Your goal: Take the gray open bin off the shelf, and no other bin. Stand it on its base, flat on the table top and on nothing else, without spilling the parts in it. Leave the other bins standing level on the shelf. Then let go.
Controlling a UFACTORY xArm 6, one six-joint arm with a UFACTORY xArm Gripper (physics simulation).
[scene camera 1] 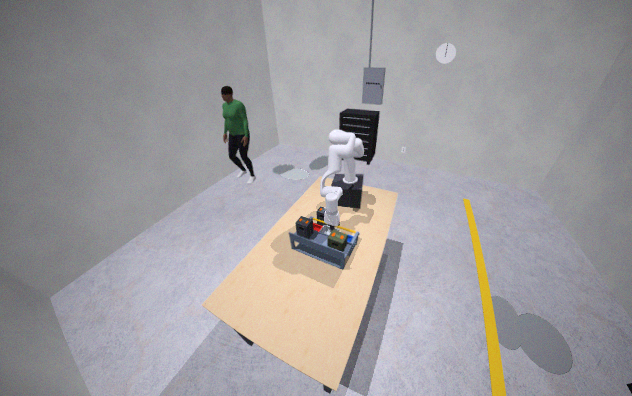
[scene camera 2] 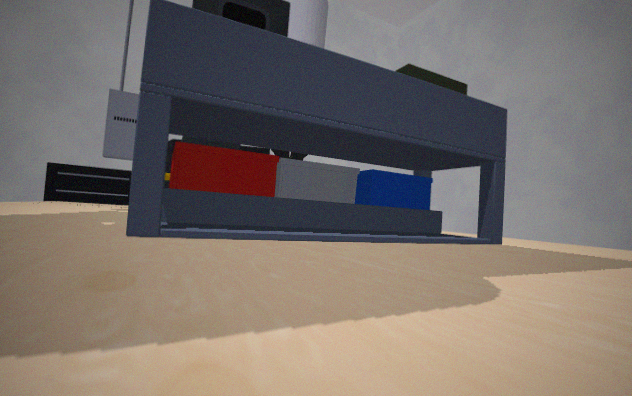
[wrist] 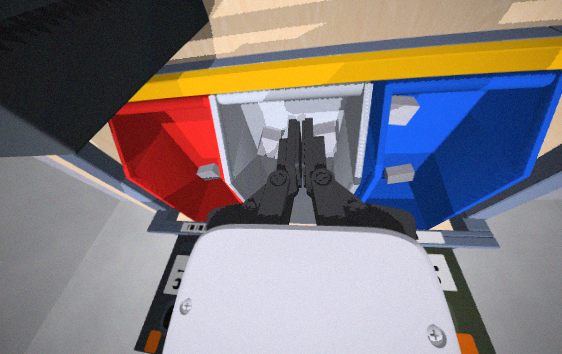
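Where they show: gripper, fingertip midpoint: (scene camera 1: 332,229) (wrist: 302,133); arm's base, link origin: (scene camera 1: 350,180).
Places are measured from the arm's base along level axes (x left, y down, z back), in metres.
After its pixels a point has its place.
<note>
The gray open bin (scene camera 2: 317,181) @(y 0.121, x 0.032, z -0.640 m) (wrist: 240,135) @(y 0.138, x -0.008, z -0.514 m) stands level on the shelf (scene camera 1: 315,246) @(y 0.054, x 0.041, z -0.737 m) (scene camera 2: 325,95) @(y 0.059, x -0.015, z -0.735 m), between the red bin (scene camera 1: 317,227) @(y 0.164, x -0.077, z -0.486 m) (scene camera 2: 225,170) @(y 0.122, x -0.075, z -0.645 m) (wrist: 190,117) @(y 0.172, x -0.074, z -0.514 m) and the blue bin (scene camera 1: 351,239) @(y 0.116, x 0.204, z -0.538 m) (scene camera 2: 395,190) @(y 0.122, x 0.140, z -0.649 m) (wrist: 450,140) @(y 0.165, x 0.201, z -0.560 m). Two light parts show in the gray bin in the wrist view, either side of the fingers. My gripper (wrist: 302,133) @(y 0.120, x 0.049, z -0.500 m) is shut and empty. In the wrist view its fingertips are over the gray bin's inside; their exact depth is unclear. In scene camera 2, dark finger parts show just above the gray bin's far edge. The bin's base is hidden by the shelf lip.
A yellow bar (scene camera 1: 345,228) @(y 0.115, x 0.131, z -0.457 m) (wrist: 325,72) @(y 0.116, x 0.063, z -0.457 m) runs along the bins' front. A dark toolbox (scene camera 1: 304,228) @(y -0.022, x -0.052, z -0.695 m) and a green toolbox (scene camera 1: 337,241) @(y -0.013, x 0.167, z -0.700 m) stand on the upper shelf. Another dark box (scene camera 1: 320,215) @(y 0.080, x -0.072, z -0.440 m) (wrist: 100,65) @(y 0.080, x -0.015, z -0.429 m) stands beside the bins' red end. The table (scene camera 1: 300,300) @(y 0.180, x 0.092, z -1.025 m) (scene camera 2: 350,360) @(y 0.181, x -0.104, z -0.923 m) extends around the shelf.
</note>
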